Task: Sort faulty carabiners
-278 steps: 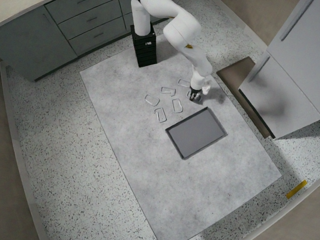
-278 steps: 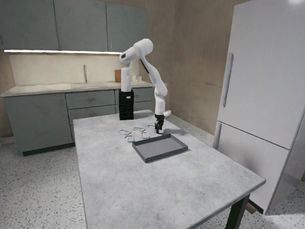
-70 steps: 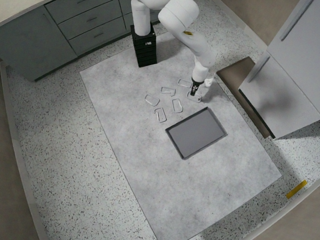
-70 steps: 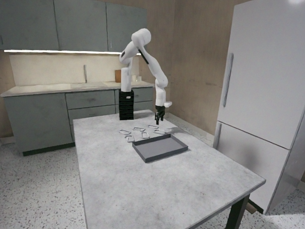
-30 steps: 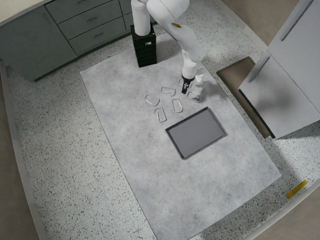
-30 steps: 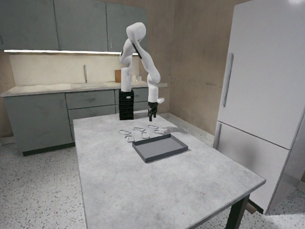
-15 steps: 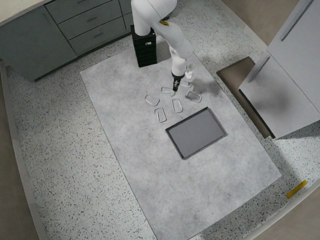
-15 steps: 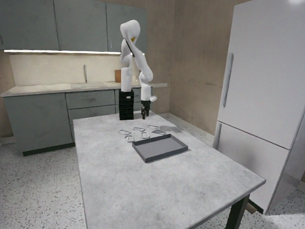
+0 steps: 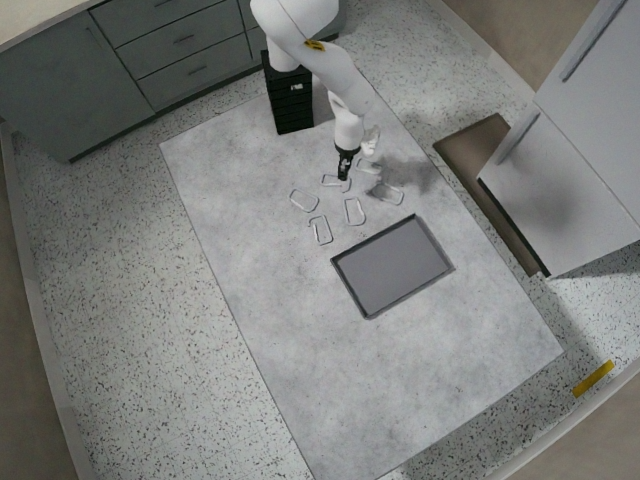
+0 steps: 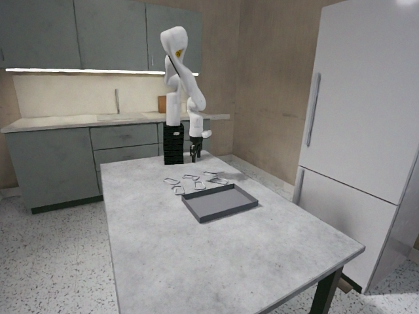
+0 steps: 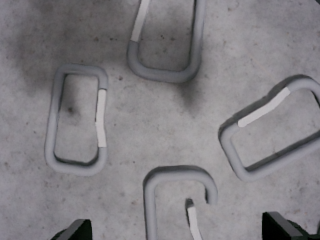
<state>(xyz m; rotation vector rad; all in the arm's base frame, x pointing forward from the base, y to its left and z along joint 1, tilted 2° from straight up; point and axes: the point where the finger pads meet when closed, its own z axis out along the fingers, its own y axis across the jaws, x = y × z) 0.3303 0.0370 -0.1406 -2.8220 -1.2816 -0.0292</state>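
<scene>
Now: the grey tray 30 cm ahead of my hand, 1 cm to the right of it and 11 cm below it.
</scene>
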